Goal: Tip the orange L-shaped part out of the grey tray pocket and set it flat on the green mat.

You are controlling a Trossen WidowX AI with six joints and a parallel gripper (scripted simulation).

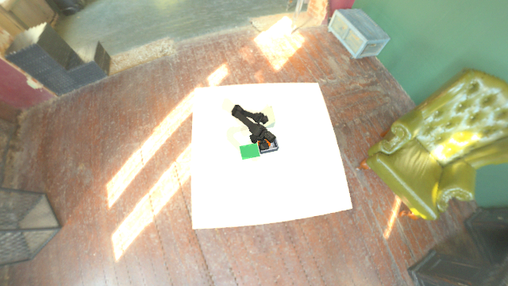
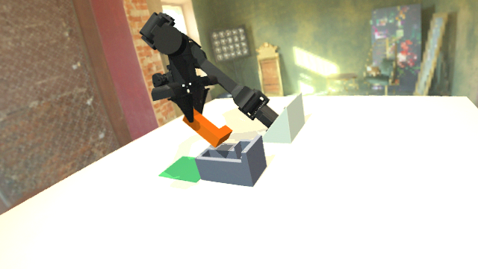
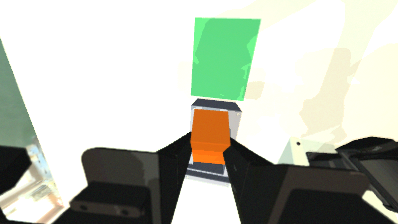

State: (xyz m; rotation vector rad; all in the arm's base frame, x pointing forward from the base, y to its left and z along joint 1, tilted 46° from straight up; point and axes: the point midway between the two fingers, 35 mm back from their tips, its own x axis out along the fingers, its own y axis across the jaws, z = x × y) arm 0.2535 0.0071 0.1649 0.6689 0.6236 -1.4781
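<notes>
Now: gripper tip 30 mm to the right of the orange L-shaped part, 30 mm above it and 10 mm past it. The rest, counted from my gripper tip: green mat (160 mm below, 90 mm to the right, 10 mm behind).
</notes>
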